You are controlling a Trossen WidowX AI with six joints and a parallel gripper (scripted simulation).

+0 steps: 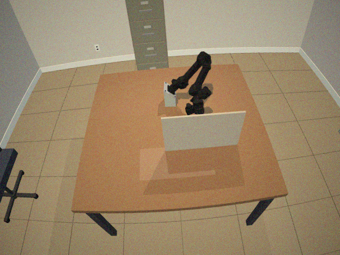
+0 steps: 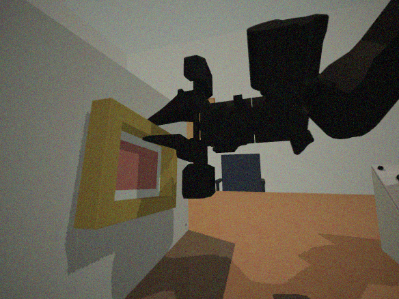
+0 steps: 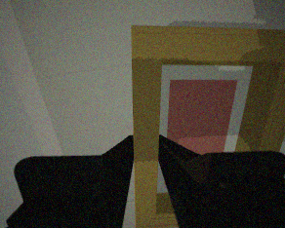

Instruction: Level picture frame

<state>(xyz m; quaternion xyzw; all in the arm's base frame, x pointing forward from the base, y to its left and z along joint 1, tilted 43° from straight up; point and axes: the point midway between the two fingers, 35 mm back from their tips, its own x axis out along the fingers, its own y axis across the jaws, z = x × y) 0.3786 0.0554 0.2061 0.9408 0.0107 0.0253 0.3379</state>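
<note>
Now: the picture frame 10 mm to the left of my gripper tip and 50 mm below it. Also, from my gripper tip: grey wall panel: 20 mm ahead, 10 mm to the left, 70 mm below.
</note>
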